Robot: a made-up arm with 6 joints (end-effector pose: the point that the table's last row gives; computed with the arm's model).
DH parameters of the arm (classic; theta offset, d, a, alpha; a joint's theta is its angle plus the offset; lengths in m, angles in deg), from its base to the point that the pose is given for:
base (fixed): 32.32 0 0.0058 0
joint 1: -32.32 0.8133 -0.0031 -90
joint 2: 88.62 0 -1.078 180
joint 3: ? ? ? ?
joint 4: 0 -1.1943 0.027 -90
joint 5: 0 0.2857 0.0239 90
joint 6: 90 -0.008 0.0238 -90
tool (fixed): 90 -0.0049 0 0
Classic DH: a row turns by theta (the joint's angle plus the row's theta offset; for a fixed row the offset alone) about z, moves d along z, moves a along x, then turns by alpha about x.
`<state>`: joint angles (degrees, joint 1 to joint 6).
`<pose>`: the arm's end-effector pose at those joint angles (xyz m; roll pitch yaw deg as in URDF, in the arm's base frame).
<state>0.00 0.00 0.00 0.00 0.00 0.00</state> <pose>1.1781 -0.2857 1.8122 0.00 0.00 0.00</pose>
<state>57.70 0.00 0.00 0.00 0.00 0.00</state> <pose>0.8759 0.8405 1.8122 0.00 0.00 57.70</pose>
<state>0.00 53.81 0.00 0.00 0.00 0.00</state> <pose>1.5026 -0.2857 0.4537 0.00 53.81 0.00</pose>
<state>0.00 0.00 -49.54 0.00 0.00 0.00</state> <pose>0.6961 -0.2857 0.9251 0.00 49.54 0.00</pose>
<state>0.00 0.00 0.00 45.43 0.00 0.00</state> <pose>1.1781 -0.2332 2.0493 -45.43 0.00 0.00</pose>
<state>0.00 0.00 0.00 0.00 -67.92 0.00</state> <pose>1.1465 -0.2857 1.8227 0.00 67.92 0.00</pose>
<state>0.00 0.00 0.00 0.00 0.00 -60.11</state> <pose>1.1781 -0.2695 1.7940 60.11 0.00 0.00</pose>
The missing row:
joint 3: -1.38 -0.0207 0.023 90
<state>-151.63 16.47 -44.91 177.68 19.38 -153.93</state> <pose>-0.6478 -0.6682 0.8096 -19.17 80.71 -146.86</pose>
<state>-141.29 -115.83 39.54 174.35 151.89 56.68</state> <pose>1.8080 1.0376 0.7946 118.18 -3.36 -138.63</pose>
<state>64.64 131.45 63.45 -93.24 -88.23 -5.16</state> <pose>0.3459 0.8954 -1.0830 163.20 0.43 150.97</pose>
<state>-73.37 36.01 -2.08 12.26 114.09 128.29</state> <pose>0.2098 -1.5627 0.9777 -162.13 -72.54 -33.13</pose>
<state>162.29 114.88 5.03 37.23 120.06 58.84</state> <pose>-0.6082 0.4406 -0.7907 -46.63 -13.72 -165.09</pose>
